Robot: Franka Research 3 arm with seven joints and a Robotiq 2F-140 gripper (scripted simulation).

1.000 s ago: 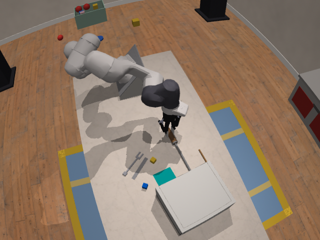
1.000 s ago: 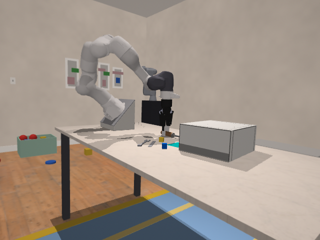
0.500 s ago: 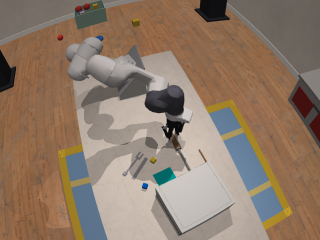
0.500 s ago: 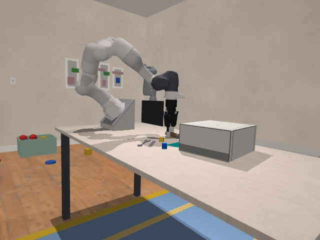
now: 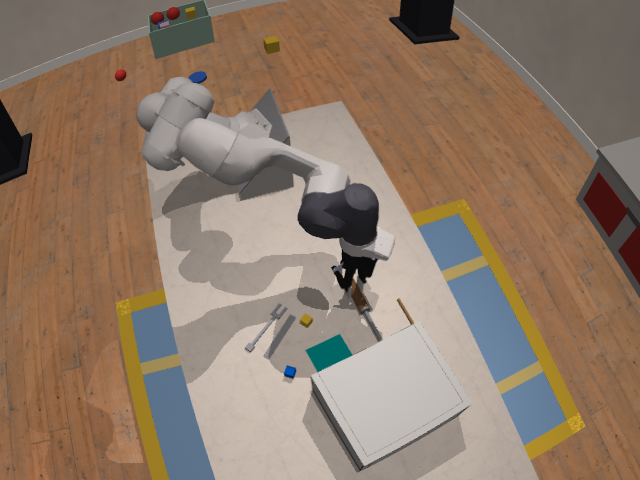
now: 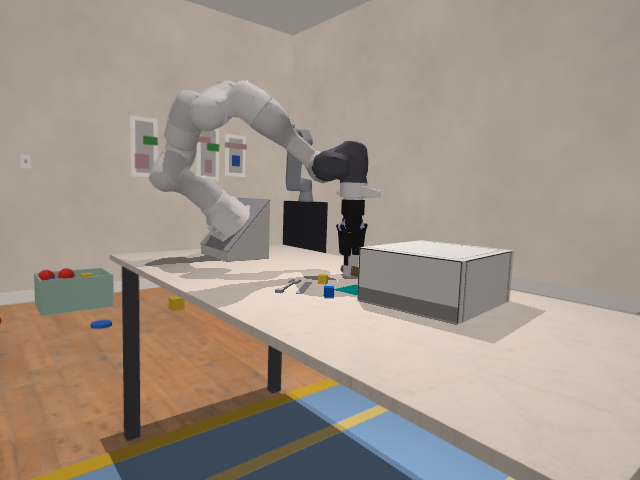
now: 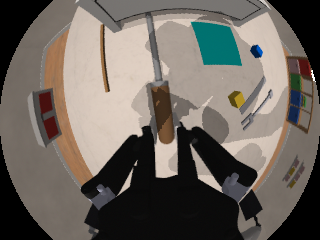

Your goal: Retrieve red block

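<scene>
The yellow cube is 16 cm to the right of my hand, 4 cm ahead of it and 2 cm below it. Round my hand: long hooked tool (16 cm ahead, 3 cm to the right, 2 cm below); thin wooden stick (16 cm ahead, 12 cm to the left, 3 cm below); teal square (17 cm ahead, 13 cm to the right, 4 cm below).
</scene>
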